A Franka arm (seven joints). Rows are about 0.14 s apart.
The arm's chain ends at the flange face. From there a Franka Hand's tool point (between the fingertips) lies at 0.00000 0.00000 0.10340 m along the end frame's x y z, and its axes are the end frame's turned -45 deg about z.
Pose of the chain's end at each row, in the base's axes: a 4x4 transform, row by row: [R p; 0 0 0 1], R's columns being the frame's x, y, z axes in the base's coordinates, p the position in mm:
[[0.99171, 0.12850, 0.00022, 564.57], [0.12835, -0.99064, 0.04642, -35.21], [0.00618, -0.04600, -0.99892, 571.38], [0, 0, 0, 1]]
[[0.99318, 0.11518, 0.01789, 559.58], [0.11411, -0.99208, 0.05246, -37.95], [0.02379, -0.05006, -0.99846, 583.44], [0, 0, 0, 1]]
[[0.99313, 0.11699, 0.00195, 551.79], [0.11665, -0.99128, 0.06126, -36.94], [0.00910, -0.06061, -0.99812, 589.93], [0, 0, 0, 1]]
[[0.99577, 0.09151, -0.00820, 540.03], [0.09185, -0.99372, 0.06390, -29.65], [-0.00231, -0.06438, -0.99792, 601.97], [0, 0, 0, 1]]
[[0.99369, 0.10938, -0.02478, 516.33], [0.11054, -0.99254, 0.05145, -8.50], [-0.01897, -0.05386, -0.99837, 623.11], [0, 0, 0, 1]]
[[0.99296, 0.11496, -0.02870, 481.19], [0.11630, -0.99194, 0.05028, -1.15], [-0.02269, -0.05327, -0.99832, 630.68], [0, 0, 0, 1]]
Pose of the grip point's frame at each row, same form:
[[0.61038, 0.79211, 0.00022, 564.59], [0.79125, -0.60973, 0.04642, -30.41], [0.03690, -0.02816, -0.99892, 468.09], [0, 0, 0, 1]]
[[0.62084, 0.78373, 0.01789, 561.43], [0.78219, -0.62082, 0.05246, -32.53], [0.05222, -0.01858, -0.99846, 480.20], [0, 0, 0, 1]]
[[0.61952, 0.78497, 0.00195, 551.99], [0.78342, -0.61846, 0.06126, -30.61], [0.04929, -0.03642, -0.99812, 486.72], [0, 0, 0, 1]]
[[0.63941, 0.76882, -0.00820, 539.18], [0.76761, -0.63772, 0.06390, -23.04], [0.04389, -0.04716, -0.99792, 498.79], [0, 0, 0, 1]]
[[0.62530, 0.77999, -0.02478, 513.77], [0.78000, -0.62367, 0.05145, -3.18], [0.02467, -0.05150, -0.99837, 519.88], [0, 0, 0, 1]]
[[0.62084, 0.78342, -0.02870, 478.22], [0.78364, -0.61917, 0.05028, 4.05], [0.02162, -0.05371, -0.99832, 527.45], [0, 0, 0, 1]]

